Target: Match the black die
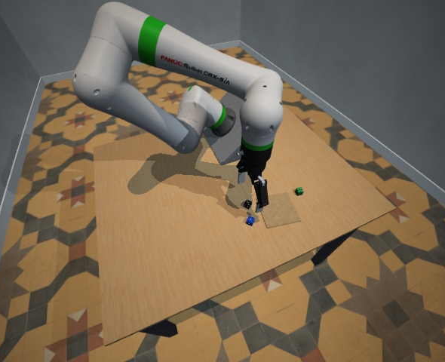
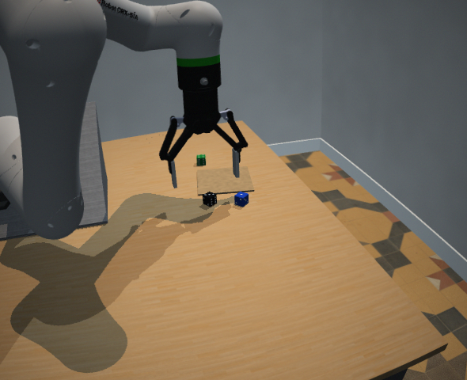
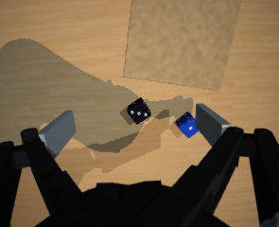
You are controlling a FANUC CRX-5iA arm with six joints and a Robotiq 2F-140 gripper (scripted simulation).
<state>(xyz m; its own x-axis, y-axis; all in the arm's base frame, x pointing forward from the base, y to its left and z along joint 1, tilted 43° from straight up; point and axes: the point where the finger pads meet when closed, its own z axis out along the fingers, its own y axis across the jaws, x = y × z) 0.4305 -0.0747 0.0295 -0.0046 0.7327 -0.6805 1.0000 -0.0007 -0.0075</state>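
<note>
The black die is 6 cm below my hand and 1 cm to the right of it. Also, from my hand: green die 22 cm to the left, 6 cm below, 3 cm ahead; tan mat 10 cm to the left, 7 cm below, 7 cm ahead; blue die 8 cm ahead, 6 cm below, 3 cm to the right.
</note>
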